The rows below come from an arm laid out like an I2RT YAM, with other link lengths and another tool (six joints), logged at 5 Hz.
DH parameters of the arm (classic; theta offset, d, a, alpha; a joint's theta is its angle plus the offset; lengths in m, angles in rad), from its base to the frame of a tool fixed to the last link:
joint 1: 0 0.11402 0.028 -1.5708
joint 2: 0 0 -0.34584 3.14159
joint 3: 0.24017 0 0.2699 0
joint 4: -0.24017 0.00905 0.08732 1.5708
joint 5: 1.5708 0.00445 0 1.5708
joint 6: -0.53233 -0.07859 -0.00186 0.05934
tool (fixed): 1.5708 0.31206 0 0
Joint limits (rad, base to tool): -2.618..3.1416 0..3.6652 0..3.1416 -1.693..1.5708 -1.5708..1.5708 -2.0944..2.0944
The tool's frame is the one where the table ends.
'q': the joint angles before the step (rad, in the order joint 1, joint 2, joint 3, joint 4, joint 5, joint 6). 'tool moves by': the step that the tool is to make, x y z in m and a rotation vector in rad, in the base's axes. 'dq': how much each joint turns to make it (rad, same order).
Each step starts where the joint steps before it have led.
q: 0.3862, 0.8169, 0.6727, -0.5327, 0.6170, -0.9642
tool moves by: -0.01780, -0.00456, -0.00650, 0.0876, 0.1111, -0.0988
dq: -0.0015, 0.0634, 0.1175, -0.2335, -0.0152, 0.1904
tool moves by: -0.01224, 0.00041, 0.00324, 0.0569, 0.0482, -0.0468
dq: -0.0001, 0.0213, 0.0729, -0.1289, -0.0260, 0.0971
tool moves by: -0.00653, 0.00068, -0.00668, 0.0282, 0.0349, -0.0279
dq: 0.0000, 0.0164, 0.0133, -0.0477, -0.0161, 0.0539
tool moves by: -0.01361, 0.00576, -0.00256, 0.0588, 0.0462, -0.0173
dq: -0.0003, 0.0031, 0.0367, -0.0855, -0.0518, 0.0610
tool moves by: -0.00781, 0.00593, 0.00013, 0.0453, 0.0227, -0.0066
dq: 0.0000, -0.0016, 0.0232, -0.0453, -0.0404, 0.0351
